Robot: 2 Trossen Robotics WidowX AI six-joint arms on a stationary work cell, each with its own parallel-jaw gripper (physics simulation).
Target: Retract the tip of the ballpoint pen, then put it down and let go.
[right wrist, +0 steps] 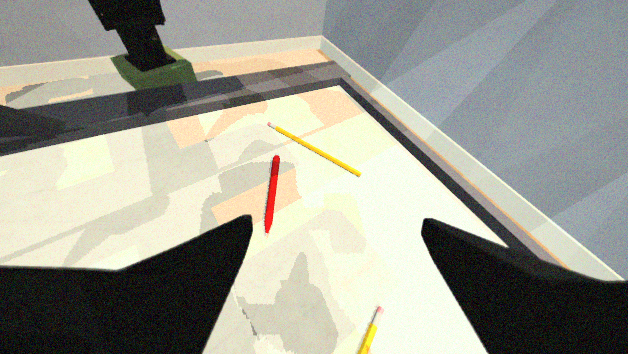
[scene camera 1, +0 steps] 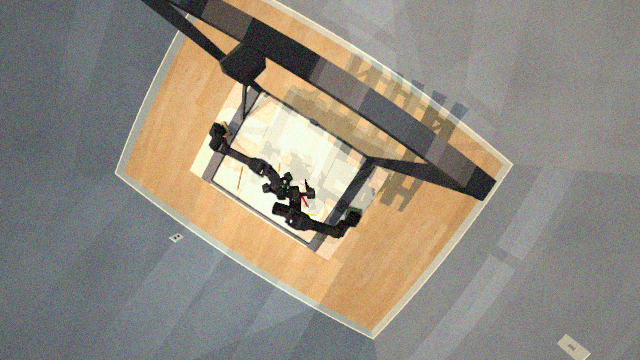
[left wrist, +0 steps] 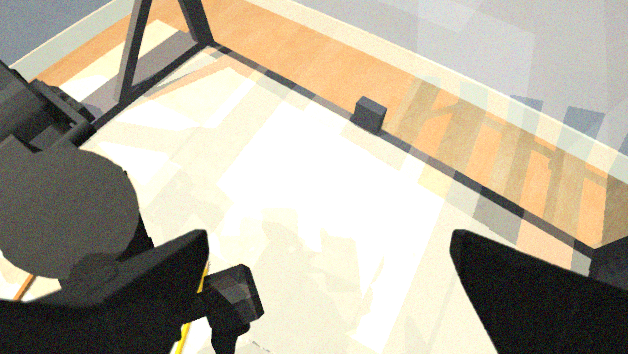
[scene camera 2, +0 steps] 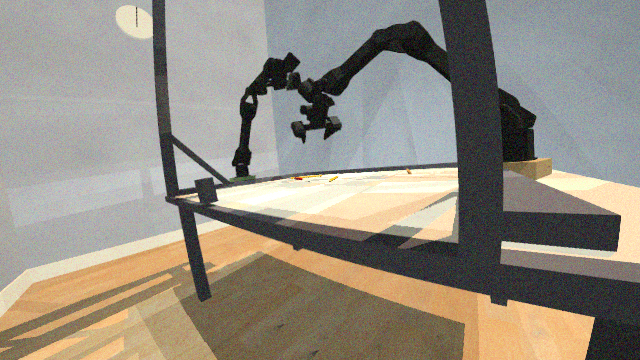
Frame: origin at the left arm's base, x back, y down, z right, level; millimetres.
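Seen in the pictures: left gripper, fingertip midpoint: (scene camera 1: pixel 296 180) (left wrist: pixel 330 241) (scene camera 2: pixel 274 91); right gripper, fingertip midpoint: (right wrist: pixel 336 224) (scene camera 2: pixel 314 141); left arm's base, link origin: (right wrist: pixel 151 60) (scene camera 1: pixel 353 216) (scene camera 2: pixel 242 176); right arm's base, link origin: (scene camera 1: pixel 221 130) (scene camera 2: pixel 513 160).
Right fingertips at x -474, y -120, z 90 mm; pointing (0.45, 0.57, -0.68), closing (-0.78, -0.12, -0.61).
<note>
Pixels of each thing's top centre, then the offset from my right fingertips to it.
- red ballpoint pen, top centre: (right wrist: pixel 271 186) (scene camera 2: pixel 298 177) (scene camera 1: pixel 303 199) dx +117, dy +146, dz -57 mm
- orange-brown stick, top centre: (scene camera 2: pixel 408 170) (scene camera 1: pixel 239 178) dx -355, dy +151, dz -15 mm
The red ballpoint pen (scene camera 1: pixel 304 201) (scene camera 2: pixel 298 178) (right wrist: pixel 271 195) lies flat on the white table top. In the right wrist view its darker red end points away and its pointed end, with a faint pale tip, points towards the fingers. My right gripper (scene camera 2: pixel 315 138) (right wrist: pixel 336 224) is open and empty, pointing down high above the table; the pen lies beyond its left-hand fingertip in the right wrist view. My left gripper (left wrist: pixel 330 241) is open and empty, raised above the table close beside the right gripper. The pen does not show in the left wrist view.
A yellow pencil (scene camera 2: pixel 312 176) (right wrist: pixel 317 150) lies beyond the pen. Another yellow pencil (scene camera 2: pixel 333 178) (right wrist: pixel 369 340) lies nearer the right gripper. An orange-brown stick (scene camera 1: pixel 240 178) (scene camera 2: pixel 408 171) lies farther off. Dark frame rails edge the table. The two arms nearly meet.
</note>
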